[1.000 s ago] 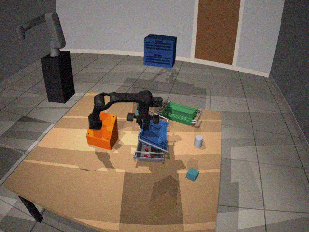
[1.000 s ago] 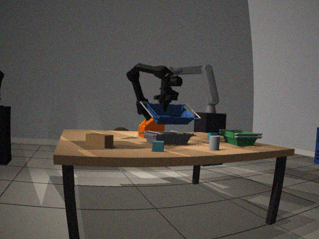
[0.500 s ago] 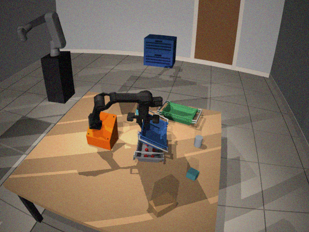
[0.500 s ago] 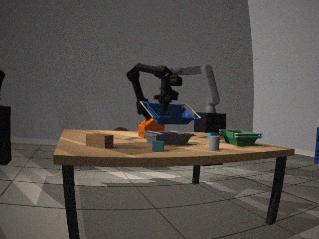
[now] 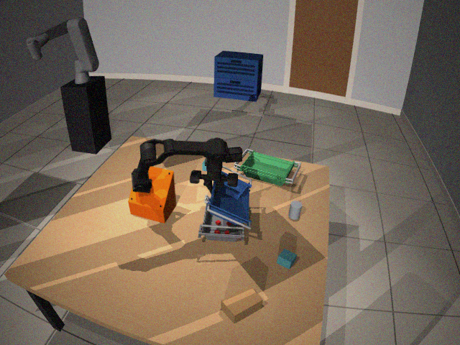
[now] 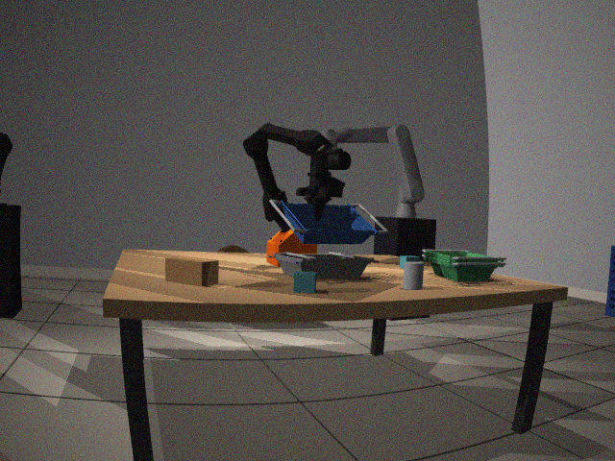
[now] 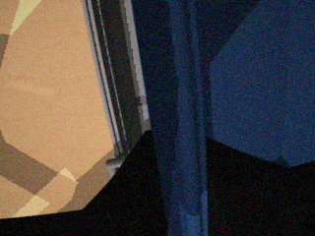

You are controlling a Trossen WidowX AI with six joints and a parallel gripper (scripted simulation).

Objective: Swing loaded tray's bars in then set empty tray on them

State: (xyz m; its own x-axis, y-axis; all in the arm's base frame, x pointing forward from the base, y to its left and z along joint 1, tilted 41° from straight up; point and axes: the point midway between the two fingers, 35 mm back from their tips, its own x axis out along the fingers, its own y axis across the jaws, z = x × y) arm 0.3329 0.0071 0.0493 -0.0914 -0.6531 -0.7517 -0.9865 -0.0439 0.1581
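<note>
Right now the blue tray is 7 cm ahead of my gripper tip and 1 cm to the left of it. Also, from my gripper tip: tan box 20 cm ahead, 42 cm to the right, 14 cm below; grey cylinder 35 cm ahead, 14 cm to the left, 13 cm below.
</note>
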